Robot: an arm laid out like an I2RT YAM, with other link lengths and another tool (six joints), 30 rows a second.
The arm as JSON. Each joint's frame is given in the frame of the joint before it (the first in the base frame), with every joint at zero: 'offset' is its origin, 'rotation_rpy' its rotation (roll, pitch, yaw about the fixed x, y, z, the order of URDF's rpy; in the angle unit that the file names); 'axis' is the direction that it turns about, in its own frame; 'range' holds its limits. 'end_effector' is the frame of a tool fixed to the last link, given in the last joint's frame.
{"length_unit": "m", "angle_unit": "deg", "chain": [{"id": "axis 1", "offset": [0.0, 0.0, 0.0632], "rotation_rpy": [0.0, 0.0, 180.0], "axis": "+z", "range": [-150.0, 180.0]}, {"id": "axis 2", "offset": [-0.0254, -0.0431, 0.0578], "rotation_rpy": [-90.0, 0.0, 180.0], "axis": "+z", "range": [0.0, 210.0]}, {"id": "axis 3", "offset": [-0.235, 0.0, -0.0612], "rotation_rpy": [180.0, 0.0, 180.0], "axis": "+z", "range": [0.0, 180.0]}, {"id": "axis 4", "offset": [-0.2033, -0.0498, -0.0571], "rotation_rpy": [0.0, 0.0, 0.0], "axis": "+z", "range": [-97.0, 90.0]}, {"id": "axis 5", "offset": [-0.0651, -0.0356, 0.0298], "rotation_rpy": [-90.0, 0.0, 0.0], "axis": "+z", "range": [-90.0, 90.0]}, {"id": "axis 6", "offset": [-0.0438, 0.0, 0.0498], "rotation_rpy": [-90.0, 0.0, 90.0], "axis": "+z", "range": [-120.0, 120.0]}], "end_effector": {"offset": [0.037, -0.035, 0.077], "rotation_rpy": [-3.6, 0.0, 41.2]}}
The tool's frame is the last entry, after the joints.
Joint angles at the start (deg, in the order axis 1, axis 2, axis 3, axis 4, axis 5, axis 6):
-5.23, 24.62, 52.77, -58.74, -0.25, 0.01
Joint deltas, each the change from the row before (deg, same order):
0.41, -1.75, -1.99, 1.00, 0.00, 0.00
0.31, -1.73, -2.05, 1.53, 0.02, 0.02
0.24, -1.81, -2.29, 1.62, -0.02, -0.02
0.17, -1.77, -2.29, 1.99, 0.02, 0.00
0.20, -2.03, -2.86, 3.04, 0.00, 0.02
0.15, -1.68, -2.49, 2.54, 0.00, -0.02
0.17, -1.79, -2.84, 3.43, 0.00, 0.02
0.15, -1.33, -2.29, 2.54, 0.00, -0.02
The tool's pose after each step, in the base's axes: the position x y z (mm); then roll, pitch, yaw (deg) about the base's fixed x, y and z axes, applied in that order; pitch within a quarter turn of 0, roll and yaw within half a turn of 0. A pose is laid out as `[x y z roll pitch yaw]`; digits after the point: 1 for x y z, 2 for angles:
[105.4 38.0 216.4 123.77 -34.97 61.82]
[106.2 38.5 211.9 122.42 -35.45 62.89]
[107.2 38.9 206.4 121.11 -35.87 63.92]
[109.3 39.0 201.8 119.41 -36.40 65.07]
[113.5 39.1 197.2 116.83 -37.18 66.81]
[117.0 39.1 192.8 114.76 -37.71 68.23]
[122.3 39.1 189.1 111.87 -38.43 70.17]
[126.1 39.2 185.4 109.92 -38.84 71.55]

